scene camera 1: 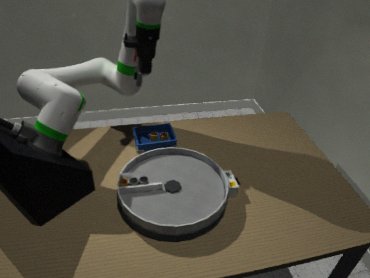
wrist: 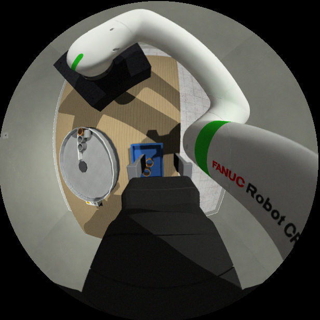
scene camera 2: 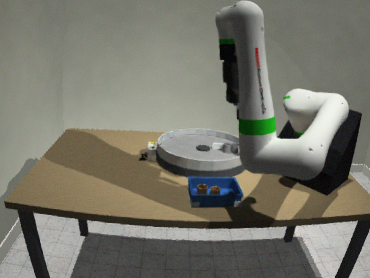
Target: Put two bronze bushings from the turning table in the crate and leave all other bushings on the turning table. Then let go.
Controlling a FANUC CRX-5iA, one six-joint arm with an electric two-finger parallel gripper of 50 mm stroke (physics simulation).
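Frame: origin at the arm's base, x ahead, y left, z up, level; centimetres.
Where they show: gripper, fingertip midpoint: (scene camera 1: 137, 82); arm's base, origin of the base link: (scene camera 1: 42, 148).
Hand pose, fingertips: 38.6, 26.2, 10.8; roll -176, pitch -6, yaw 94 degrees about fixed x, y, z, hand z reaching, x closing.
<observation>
Each offset is from my fingertips to the centre of the thing, as dx, dy, dz. "spot": to the spot under its first point.
Two bronze bushings @(+6.4, -1.7, -28.7) (scene camera 1: 154, 136) @(+11.2, -3.1, -28.7) (scene camera 1: 164, 136) (scene camera 2: 202, 189) (scene camera 2: 215, 190) (wrist: 150, 162) (wrist: 147, 172) stand side by side in the blue crate @(+6.6, -2.6, -28.6) (scene camera 1: 156, 147) (scene camera 2: 216, 201) (wrist: 132, 150). On the turning table (scene camera 1: 175, 229) (scene camera 2: 190, 165) (wrist: 114, 156), a third bronze bushing @(-10.1, -36.9, -23.9) (scene camera 1: 123, 182) (wrist: 81, 132) stands near the rim beside the bar. Two grey bushings @(-6.3, -36.9, -23.9) (scene camera 1: 133, 181) @(-2.4, -36.9, -23.9) (scene camera 1: 144, 179) (wrist: 82, 140) (wrist: 82, 147) stand in line with it. My gripper (scene camera 1: 139, 79) (wrist: 159, 159) is open and empty, high above the crate. In scene camera 2 the arm partly hides it.
The light bar @(spot: -2.2, -39.6, -24.2) (scene camera 1: 145, 188) runs from the hub @(+8.4, -39.2, -25.4) (scene camera 1: 172, 186) towards the rim. A small white box @(spot: +31.8, -41.9, -25.2) (scene camera 1: 232, 183) (scene camera 2: 152, 150) with a yellow label sits at the turning table's outer side. The black robot base (scene camera 1: 45, 185) (scene camera 2: 332, 160) (wrist: 102, 85) stands at one end of the wooden table.
</observation>
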